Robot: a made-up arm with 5 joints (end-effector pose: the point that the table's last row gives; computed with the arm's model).
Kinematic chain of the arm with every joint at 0, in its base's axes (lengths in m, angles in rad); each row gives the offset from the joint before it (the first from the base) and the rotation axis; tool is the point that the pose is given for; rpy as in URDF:
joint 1: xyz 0 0 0.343 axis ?
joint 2: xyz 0 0 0 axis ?
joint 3: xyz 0.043 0 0.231 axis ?
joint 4: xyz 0.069 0 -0.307 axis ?
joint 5: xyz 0.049 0 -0.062 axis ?
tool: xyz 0 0 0 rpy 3.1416 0 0
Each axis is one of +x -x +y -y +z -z.
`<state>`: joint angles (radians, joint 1 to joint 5).
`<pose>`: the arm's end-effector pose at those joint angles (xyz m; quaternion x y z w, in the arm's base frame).
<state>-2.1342 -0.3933 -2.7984 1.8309 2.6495</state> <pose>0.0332 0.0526 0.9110 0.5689 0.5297 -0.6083 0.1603</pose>
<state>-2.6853 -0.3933 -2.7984 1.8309 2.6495</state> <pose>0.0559 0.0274 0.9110 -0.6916 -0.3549 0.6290 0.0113</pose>
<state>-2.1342 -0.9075 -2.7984 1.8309 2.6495</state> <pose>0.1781 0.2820 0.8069 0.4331 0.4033 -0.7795 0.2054</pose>
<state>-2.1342 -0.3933 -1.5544 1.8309 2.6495</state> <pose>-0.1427 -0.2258 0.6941 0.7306 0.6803 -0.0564 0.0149</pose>
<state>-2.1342 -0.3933 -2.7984 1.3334 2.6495</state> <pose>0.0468 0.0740 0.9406 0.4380 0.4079 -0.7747 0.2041</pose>
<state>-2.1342 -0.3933 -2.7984 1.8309 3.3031</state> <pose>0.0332 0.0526 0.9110 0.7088 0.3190 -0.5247 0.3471</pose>
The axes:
joint 1: +z
joint 2: +y
joint 3: +y
joint 4: +y
joint 5: -z

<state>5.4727 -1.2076 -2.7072 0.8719 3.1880</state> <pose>-0.3495 0.3675 0.7033 0.0205 0.0449 -0.3724 0.9268</pose>
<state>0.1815 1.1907 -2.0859 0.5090 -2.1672</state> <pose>0.5724 0.1050 0.2117 0.3790 0.9053 0.1048 0.1607</pose>
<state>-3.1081 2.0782 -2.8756 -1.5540 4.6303</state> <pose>-0.4582 -0.0154 0.1065 0.2874 -0.2560 -0.6683 0.6366</pose>
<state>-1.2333 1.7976 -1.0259 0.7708 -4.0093</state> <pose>-0.0032 0.0093 -0.0697 -0.1303 -0.7051 -0.6048 0.3465</pose>
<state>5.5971 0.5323 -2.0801 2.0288 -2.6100</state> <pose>0.3695 -0.3025 0.5045 -0.5555 -0.7967 -0.0184 0.2375</pose>
